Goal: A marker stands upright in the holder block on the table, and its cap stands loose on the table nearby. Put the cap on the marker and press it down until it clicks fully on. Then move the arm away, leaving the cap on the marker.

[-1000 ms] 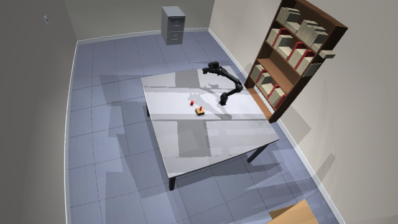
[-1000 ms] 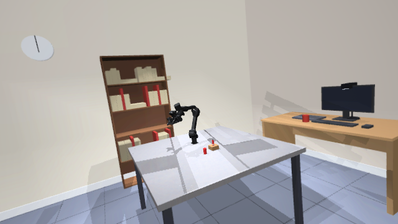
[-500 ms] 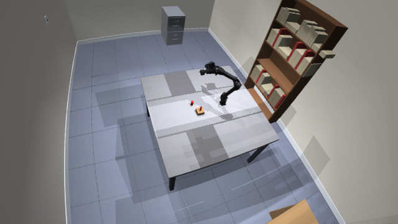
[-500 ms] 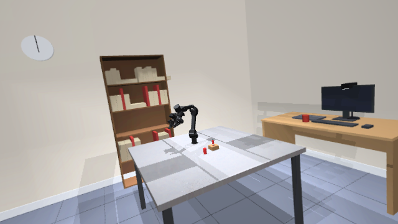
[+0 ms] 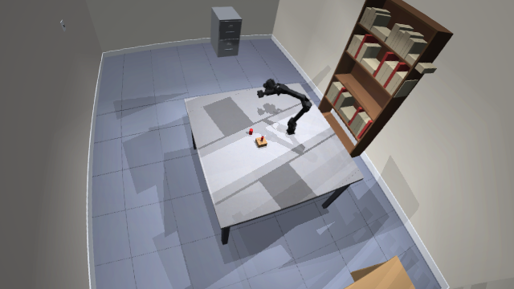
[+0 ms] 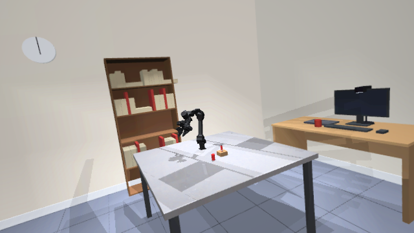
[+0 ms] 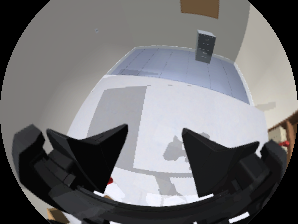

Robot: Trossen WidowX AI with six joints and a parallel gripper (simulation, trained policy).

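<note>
The red cap lies 140 mm ahead of my gripper tip, 230 mm to the left of it and 210 mm below it. Round my gripper tip: wooden holder block (90 mm ahead, 350 mm to the left, 220 mm below).
</note>
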